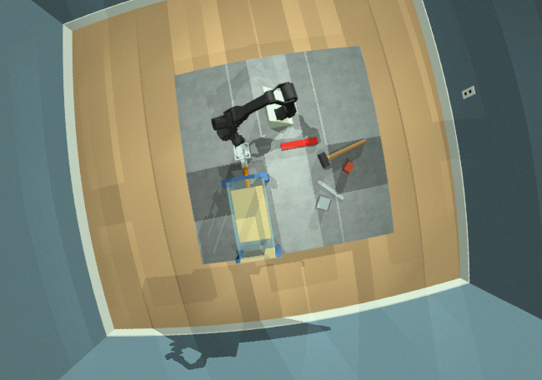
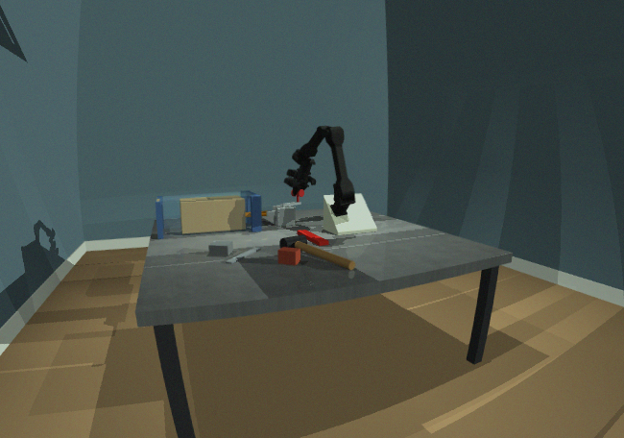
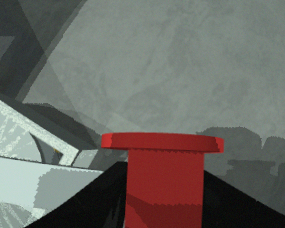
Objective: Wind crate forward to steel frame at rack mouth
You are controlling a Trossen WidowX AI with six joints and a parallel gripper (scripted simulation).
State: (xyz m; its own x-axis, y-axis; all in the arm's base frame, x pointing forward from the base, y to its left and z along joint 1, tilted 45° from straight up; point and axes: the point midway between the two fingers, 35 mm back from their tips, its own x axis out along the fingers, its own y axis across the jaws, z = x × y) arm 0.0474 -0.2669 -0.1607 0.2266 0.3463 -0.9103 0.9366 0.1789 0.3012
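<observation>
Right now the winch handle is 3 cm to the left of my gripper tip, 3 cm below it and 3 cm ahead of it. Also, from my gripper tip: grey winch: 10 cm below, 7 cm ahead, 4 cm to the left; red flat bar: 40 cm to the left, 13 cm below, 13 cm ahead; red spool-shaped handle grip: 1 cm to the left, 1 cm behind.
</observation>
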